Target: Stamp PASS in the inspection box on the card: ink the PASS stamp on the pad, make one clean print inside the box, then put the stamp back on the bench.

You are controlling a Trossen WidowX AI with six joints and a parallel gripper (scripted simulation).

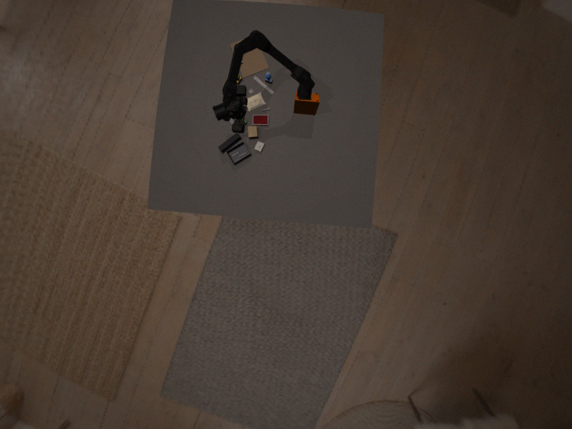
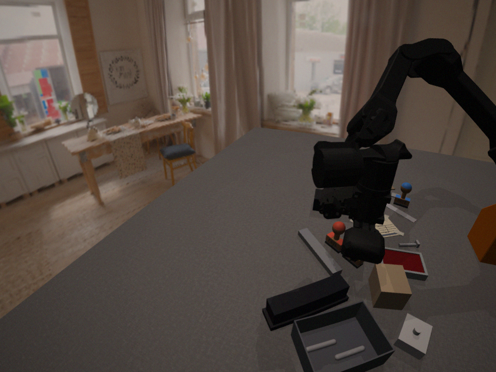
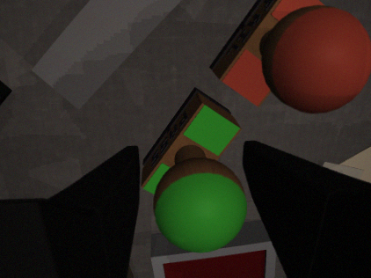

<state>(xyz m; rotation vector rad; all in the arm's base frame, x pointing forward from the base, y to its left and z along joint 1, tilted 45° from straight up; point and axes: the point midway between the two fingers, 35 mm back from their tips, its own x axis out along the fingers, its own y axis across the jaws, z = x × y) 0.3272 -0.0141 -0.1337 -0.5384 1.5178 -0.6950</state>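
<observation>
My gripper tip is now right at the green-knobbed pass stamp. Also, from my gripper tip: grey bar (70 mm ahead, 20 mm below); red-knobbed stamp (40 mm ahead, 30 mm to the right); tan cube (60 mm behind, 70 mm to the left).
</observation>
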